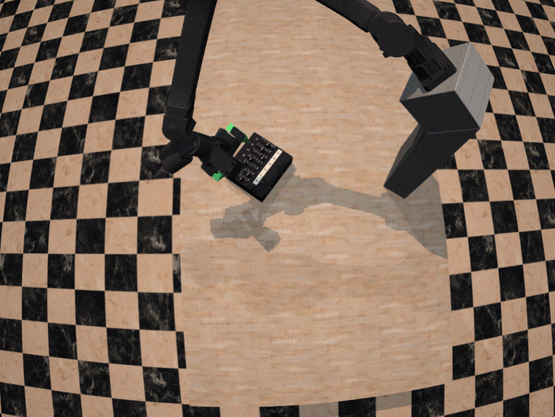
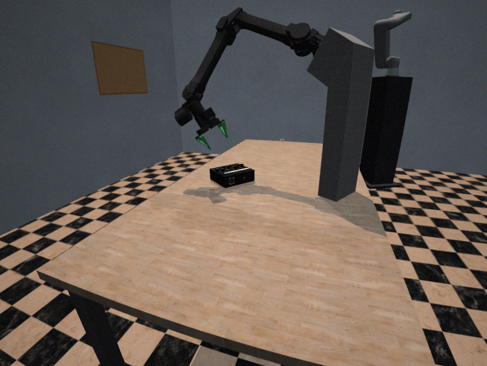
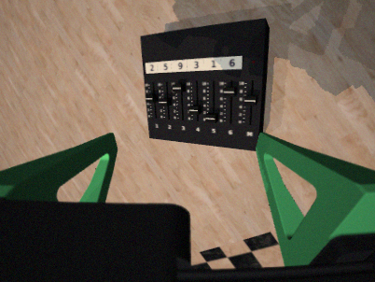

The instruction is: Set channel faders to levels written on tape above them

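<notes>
Now: hand 9 cm past the channel 2 fader cap, 3 cm to the left of it and 12 cm above it. From my hand the other things lie so: master fader cap: 1 cm ahead, 2 cm to the left, 12 cm below; channel 6 fader cap: 2 cm behind, 2 cm to the left, 12 cm below; channel 5 fader cap: 2 cm behind, 2 cm to the right, 12 cm below.
</notes>
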